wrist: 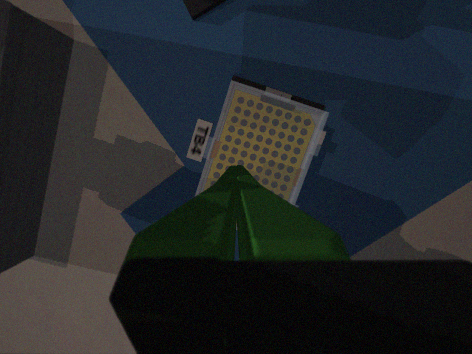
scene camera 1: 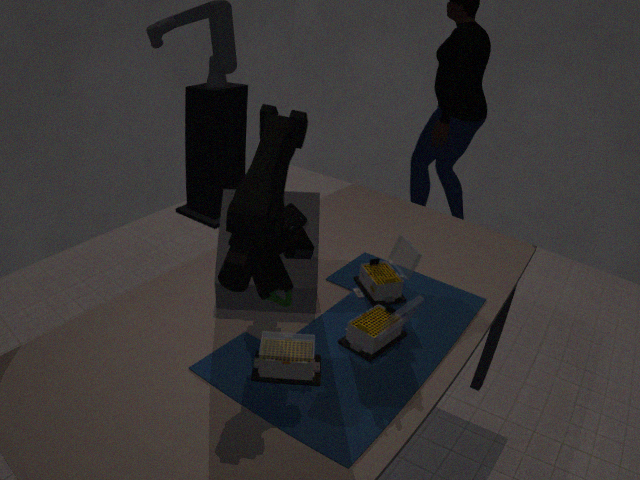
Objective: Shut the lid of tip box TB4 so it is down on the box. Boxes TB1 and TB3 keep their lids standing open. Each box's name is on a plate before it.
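Places are measured from the arm's base along level axes (x ahead, y left, z up), in millimetres.
Where they show: gripper, fingertip midpoint: (wrist: 236, 176) (scene camera 1: 288, 305); arm's base, link origin: (scene camera 1: 271, 235).
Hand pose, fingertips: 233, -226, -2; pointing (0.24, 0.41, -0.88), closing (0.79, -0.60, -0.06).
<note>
Each offset is from my fingertips to the centre of the thing, as dx, dy, dz. "spot": to the spot under its first point. Level surfaces: height alone.
Tip box TB4 {+0, +0, -137} (scene camera 1: 286, 367) (wrist: 265, 145) stands on the blue mat with its name plate {dz -174} (wrist: 199, 140) beside it in the wrist view. Its clear lid {spot: +8, -14, -98} (scene camera 1: 286, 345) lies down over the yellow tip rack, seen through it. The gripper (scene camera 1: 280, 298) (wrist: 237, 169) has green fingers, pressed together and empty. It hangs above and behind TB4, apart from it, and hides the box's lower edge in the wrist view. Two other tip boxes, one at the back {spot: +33, +388, -118} (scene camera 1: 382, 283) and one in the middle (scene camera 1: 373, 330), have clear lids standing open. Their names are not readable.
The blue mat (scene camera 1: 330, 418) (wrist: 145, 55) lies on the table {dz -179} (scene camera 1: 129, 372). The dark arm (scene camera 1: 261, 196) stands over a grey block (scene camera 1: 306, 206) behind TB4. A dark corner {spot: +59, +152, -168} (wrist: 202, 6) shows at the wrist view's top. A person (scene camera 1: 462, 72) stands beyond the table.
</note>
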